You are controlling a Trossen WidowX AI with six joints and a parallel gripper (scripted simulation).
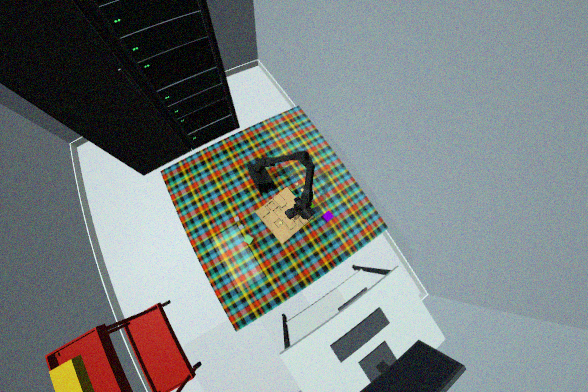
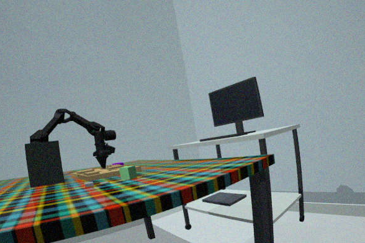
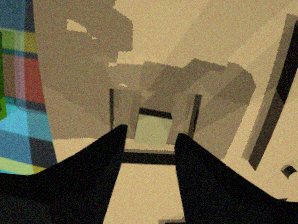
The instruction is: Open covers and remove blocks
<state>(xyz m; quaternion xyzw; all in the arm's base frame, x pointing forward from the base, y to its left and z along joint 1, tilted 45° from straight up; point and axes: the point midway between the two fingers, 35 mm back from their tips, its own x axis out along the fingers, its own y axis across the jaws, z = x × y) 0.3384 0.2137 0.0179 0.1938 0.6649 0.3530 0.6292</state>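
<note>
Right now the pale green block is 60 mm ahead of my gripper tip and 390 mm to the right of it. Also, from my gripper tip: bright green block (10 mm behind, 120 mm to the left, 20 mm below); purple block (120 mm ahead, 190 mm to the left, 10 mm below); grey piece (110 mm behind, 420 mm to the right, 20 mm below).
</note>
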